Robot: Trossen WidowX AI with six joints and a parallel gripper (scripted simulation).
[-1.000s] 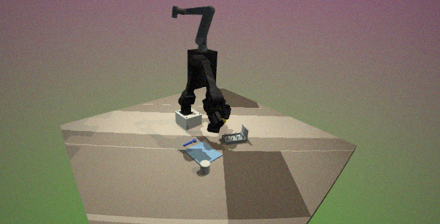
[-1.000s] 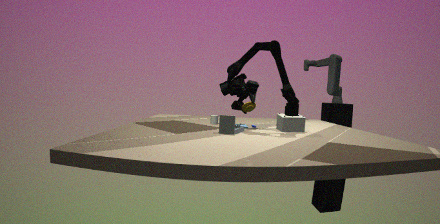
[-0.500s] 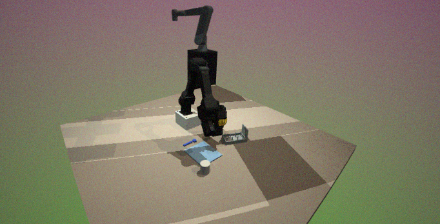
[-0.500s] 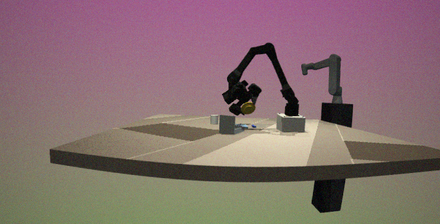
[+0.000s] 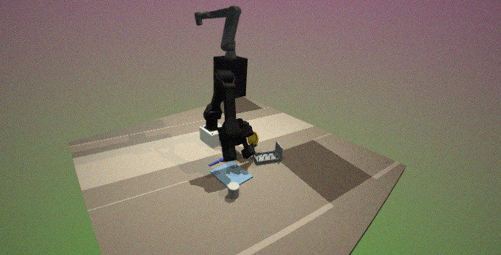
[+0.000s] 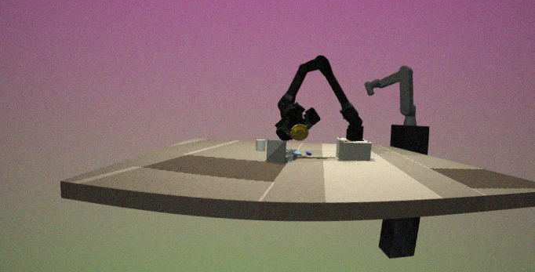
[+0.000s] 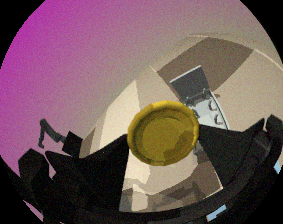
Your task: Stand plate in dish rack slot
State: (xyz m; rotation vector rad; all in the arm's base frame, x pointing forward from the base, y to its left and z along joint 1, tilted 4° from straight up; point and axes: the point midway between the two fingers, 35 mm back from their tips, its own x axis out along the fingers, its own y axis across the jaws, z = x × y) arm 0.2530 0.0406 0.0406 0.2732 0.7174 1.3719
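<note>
My gripper tip is 70 mm short of the dish rack, 30 mm to the right of it and 80 mm above it. Also, from my gripper tip: blue utensil 70 mm behind, 170 mm to the right, 100 mm below; blue mat 40 mm ahead, 180 mm to the right, 100 mm below; yellow plate 10 mm to the right.
</note>
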